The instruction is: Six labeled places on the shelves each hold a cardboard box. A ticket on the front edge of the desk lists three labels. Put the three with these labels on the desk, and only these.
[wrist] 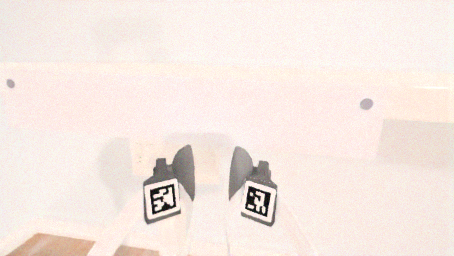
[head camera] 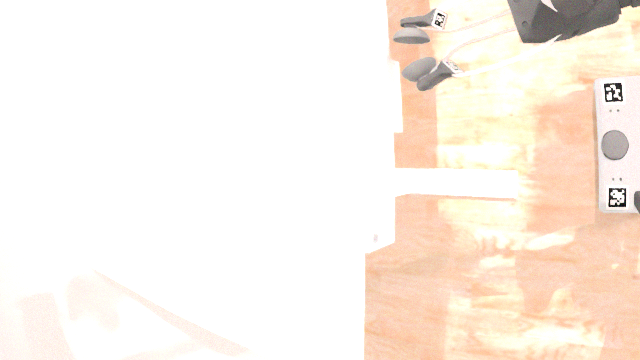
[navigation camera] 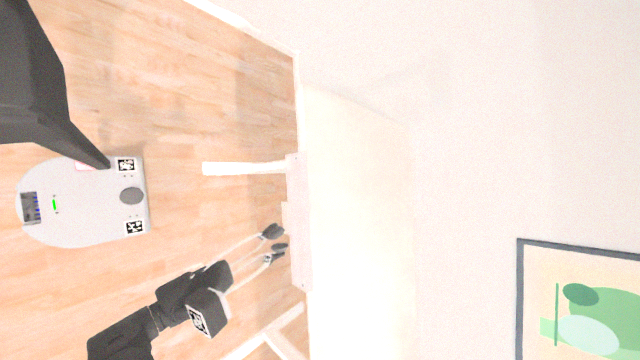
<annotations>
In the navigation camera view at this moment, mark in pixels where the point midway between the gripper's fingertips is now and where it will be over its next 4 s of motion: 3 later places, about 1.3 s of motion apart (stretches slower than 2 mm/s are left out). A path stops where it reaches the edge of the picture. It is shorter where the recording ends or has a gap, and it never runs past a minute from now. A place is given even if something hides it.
The gripper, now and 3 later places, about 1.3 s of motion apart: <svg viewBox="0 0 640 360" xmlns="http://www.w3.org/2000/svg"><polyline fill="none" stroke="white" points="284,235 264,224 268,251 304,269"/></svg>
</annotations>
